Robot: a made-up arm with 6 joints. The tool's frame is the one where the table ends. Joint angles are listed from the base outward.
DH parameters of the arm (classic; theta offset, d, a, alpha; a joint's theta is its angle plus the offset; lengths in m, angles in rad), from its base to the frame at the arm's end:
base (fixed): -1.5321 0 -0.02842 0
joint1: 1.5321 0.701 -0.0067 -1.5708
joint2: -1.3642 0 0.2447 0
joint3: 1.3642 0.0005 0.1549 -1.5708
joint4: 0 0.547 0.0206 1.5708
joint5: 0 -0.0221 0.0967 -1.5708
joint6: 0 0.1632 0.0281 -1.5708
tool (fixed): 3.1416 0.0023 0 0
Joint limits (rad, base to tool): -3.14..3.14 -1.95..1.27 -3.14..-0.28 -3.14..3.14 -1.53..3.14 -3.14..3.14
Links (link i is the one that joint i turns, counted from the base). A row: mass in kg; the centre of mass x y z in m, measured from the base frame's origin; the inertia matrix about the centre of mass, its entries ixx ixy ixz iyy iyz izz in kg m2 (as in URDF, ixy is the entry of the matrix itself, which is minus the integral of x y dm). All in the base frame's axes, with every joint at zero. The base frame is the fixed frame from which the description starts. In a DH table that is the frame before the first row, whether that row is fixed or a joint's. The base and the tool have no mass.
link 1: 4.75; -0.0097 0.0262 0.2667; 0.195 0 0.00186 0.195 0 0.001
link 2: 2.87; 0.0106 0.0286 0.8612; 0.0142 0 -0.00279 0.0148 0 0.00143
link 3: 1.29; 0.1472 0.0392 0.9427; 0.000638 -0.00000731 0 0.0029 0 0.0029
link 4: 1.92; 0.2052 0.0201 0.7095; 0.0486 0 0.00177 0.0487 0 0.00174
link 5: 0.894; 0.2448 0.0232 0.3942; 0.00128 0.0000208 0 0.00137 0 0.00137
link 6: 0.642; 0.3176 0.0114 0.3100; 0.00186 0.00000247 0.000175 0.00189 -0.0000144 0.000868
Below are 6 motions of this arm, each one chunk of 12 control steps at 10 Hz.
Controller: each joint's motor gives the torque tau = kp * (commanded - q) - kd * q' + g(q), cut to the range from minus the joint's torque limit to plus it. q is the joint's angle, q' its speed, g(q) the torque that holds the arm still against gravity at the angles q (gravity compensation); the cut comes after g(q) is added. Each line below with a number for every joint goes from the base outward.
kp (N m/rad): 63 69 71 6.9 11 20
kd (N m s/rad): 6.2 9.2 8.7 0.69 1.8 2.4
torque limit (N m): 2.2 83 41 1.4 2 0.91
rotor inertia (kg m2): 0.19 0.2 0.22 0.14 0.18 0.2
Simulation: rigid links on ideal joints. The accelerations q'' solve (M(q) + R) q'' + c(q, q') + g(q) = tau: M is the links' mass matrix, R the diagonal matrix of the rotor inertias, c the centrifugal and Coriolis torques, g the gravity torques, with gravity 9.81 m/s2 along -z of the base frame. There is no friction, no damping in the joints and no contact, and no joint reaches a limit. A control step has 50 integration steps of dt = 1/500 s. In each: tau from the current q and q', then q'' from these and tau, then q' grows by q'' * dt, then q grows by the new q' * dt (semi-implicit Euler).
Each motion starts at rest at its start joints. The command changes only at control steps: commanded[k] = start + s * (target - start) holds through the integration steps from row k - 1 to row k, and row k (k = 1, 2, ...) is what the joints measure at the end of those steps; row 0 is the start. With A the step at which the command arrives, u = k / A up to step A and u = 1 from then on. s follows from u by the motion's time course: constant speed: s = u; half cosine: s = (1 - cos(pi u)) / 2; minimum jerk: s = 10 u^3 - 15 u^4 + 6 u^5; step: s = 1 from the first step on.
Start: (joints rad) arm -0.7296 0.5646 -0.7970 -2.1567 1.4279 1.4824
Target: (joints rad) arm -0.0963 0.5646 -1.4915 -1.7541 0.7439 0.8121
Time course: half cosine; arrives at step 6
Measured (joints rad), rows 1 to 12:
1: -0.7190 0.5710 -0.8122 -2.1506 1.4185 1.4675
2: -0.6905 0.5900 -0.8716 -2.1239 1.3739 1.4214
3: -0.6449 0.6146 -0.9880 -2.0627 1.2757 1.3298
4: -0.5881 0.6303 -1.1461 -1.9659 1.1323 1.1910
5: -0.5235 0.6247 -1.3093 -1.8495 0.9756 1.0136
6: -0.4501 0.5916 -1.4353 -1.7411 0.8457 0.8566
7: -0.3646 0.5437 -1.5084 -1.6671 0.7664 0.7442
8: -0.2643 0.5050 -1.5427 -1.6382 0.7336 0.6769
9: -0.1526 0.4886 -1.5528 -1.6482 0.7279 0.6545
10: -0.0505 0.4939 -1.5462 -1.6831 0.7289 0.6770
11: 0.0376 0.5141 -1.5299 -1.7246 0.7312 0.7396
12: 0.1116 0.5404 -1.5103 -1.7590 0.7331 0.7971

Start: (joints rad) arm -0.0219 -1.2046 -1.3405 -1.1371 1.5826 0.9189
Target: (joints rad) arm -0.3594 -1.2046 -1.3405 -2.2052 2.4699 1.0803
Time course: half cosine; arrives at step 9
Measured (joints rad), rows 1 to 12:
1: -0.0259 -1.2045 -1.3405 -1.1432 1.5881 0.9205
2: -0.0424 -1.2043 -1.3404 -1.1741 1.6138 0.9273
3: -0.0765 -1.2038 -1.3400 -1.2520 1.6742 0.9419
4: -0.1262 -1.2028 -1.3390 -1.3865 1.7744 0.9641
5: -0.1858 -1.2014 -1.3375 -1.5728 1.9083 0.9914
6: -0.2468 -1.2001 -1.3365 -1.7903 2.0609 1.0200
7: -0.3007 -1.2001 -1.3369 -2.0062 2.2123 1.0462
8: -0.3409 -1.2022 -1.3391 -2.1866 2.3425 1.0669
9: -0.3629 -1.2060 -1.3421 -2.3033 2.4349 1.0795
10: -0.3682 -1.2098 -1.3447 -2.3442 2.4840 1.0839
11: -0.3651 -1.2123 -1.3461 -2.3223 2.4988 1.0835
12: -0.3611 -1.2126 -1.3460 -2.2676 2.4950 1.0818

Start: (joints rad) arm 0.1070 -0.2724 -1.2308 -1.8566 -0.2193 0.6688
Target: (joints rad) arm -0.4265 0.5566 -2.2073 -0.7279 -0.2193 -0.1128
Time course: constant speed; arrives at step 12
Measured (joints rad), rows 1 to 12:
1: 0.0958 -0.2444 -1.2695 -1.8643 -0.2227 0.6488
2: 0.0649 -0.1919 -1.3403 -1.8787 -0.2264 0.5991
3: 0.0175 -0.1288 -1.4213 -1.8951 -0.2276 0.5307
4: -0.0374 -0.0612 -1.5033 -1.9117 -0.2258 0.4581
5: -0.0911 0.0090 -1.5841 -1.9288 -0.2223 0.3882
6: -0.1400 0.0805 -1.6639 -1.9471 -0.2189 0.3217
7: -0.1846 0.1521 -1.7435 -1.9673 -0.2168 0.2569
8: -0.2270 0.2234 -1.8233 -1.9892 -0.2161 0.1925
9: -0.2691 0.2938 -1.9036 -2.0127 -0.2164 0.1277
10: -0.3119 0.3635 -1.9845 -2.0368 -0.2170 0.0627
11: -0.3559 0.4326 -2.0658 -2.0609 -0.2176 -0.0024
12: -0.4006 0.5014 -2.1473 -2.0840 -0.2178 -0.0676

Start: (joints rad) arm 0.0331 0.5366 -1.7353 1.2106 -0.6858 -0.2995
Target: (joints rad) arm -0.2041 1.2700 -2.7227 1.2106 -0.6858 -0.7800
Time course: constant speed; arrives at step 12
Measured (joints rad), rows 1 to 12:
1: 0.0292 0.5631 -1.7758 1.2138 -0.6869 -0.3127
2: 0.0177 0.6104 -1.8463 1.2165 -0.6876 -0.3443
3: -0.0011 0.6662 -1.9265 1.2164 -0.6873 -0.3859
4: -0.0248 0.7255 -2.0084 1.2133 -0.6866 -0.4297
5: -0.0503 0.7867 -2.0902 1.2087 -0.6858 -0.4720
6: -0.0754 0.8489 -2.1716 1.2050 -0.6852 -0.5127
7: -0.0986 0.9114 -2.2528 1.2039 -0.6848 -0.5526
8: -0.1195 0.9739 -2.3342 1.2052 -0.6846 -0.5923
9: -0.1386 1.0360 -2.4157 1.2084 -0.6845 -0.6321
10: -0.1568 1.0978 -2.4976 1.2138 -0.6845 -0.6721
11: -0.1747 1.1591 -2.5797 1.2216 -0.6845 -0.7122
12: -0.1931 1.2201 -2.6620 1.2321 -0.6845 -0.7523

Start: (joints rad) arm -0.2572 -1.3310 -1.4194 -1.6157 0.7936 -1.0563
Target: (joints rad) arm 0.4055 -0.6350 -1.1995 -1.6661 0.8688 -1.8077
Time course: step
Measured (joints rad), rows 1 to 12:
1: -0.2294 -1.2058 -1.4499 -1.6060 0.8064 -1.0805
2: -0.1326 -0.9965 -1.4076 -1.5876 0.8402 -1.1517
3: 0.0258 -0.7845 -1.3069 -1.5795 0.8867 -1.2687
4: 0.1873 -0.6085 -1.1986 -1.5942 0.9194 -1.4302
5: 0.3299 -0.4960 -1.1158 -1.6330 0.9227 -1.6293
6: 0.4299 -0.4547 -1.0760 -1.6839 0.9001 -1.8017
7: 0.4969 -0.4701 -1.0811 -1.7255 0.8730 -1.9262
8: 0.5365 -0.5184 -1.1173 -1.7413 0.8539 -2.0031
9: 0.5477 -0.5775 -1.1638 -1.7279 0.8459 -2.0329
10: 0.5259 -0.6310 -1.2040 -1.6953 0.8459 -2.0159
11: 0.4680 -0.6686 -1.2298 -1.6594 0.8499 -1.9522
12: 0.4112 -0.6859 -1.2396 -1.6329 0.8602 -1.8630

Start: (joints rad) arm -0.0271 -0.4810 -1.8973 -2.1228 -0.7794 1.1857
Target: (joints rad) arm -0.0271 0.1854 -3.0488 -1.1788 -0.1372 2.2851
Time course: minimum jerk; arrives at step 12
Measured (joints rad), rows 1 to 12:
1: -0.0271 -0.4793 -1.9000 -2.1222 -0.7788 1.1875
2: -0.0273 -0.4681 -1.9184 -2.1164 -0.7740 1.2011
3: -0.0278 -0.4381 -1.9682 -2.0964 -0.7575 1.2391
4: -0.0282 -0.3847 -2.0583 -2.0558 -0.7215 1.3094
5: -0.0284 -0.3092 -2.1875 -1.9913 -0.6617 1.4166
6: -0.0285 -0.2178 -2.3456 -1.8988 -0.5793 1.5612
7: -0.0283 -0.1193 -2.5166 -1.7717 -0.4815 1.7364
8: -0.0278 -0.0240 -2.6822 -1.6026 -0.3792 1.9228
9: -0.0270 0.0577 -2.8263 -1.4003 -0.2850 2.0909
10: -0.0261 0.1164 -2.9373 -1.2143 -0.2091 2.2185
11: -0.0256 0.1490 -3.0090 -1.0865 -0.1580 2.3010
12: -0.0253 0.1610 -3.0445 -1.0339 -0.1319 2.3384

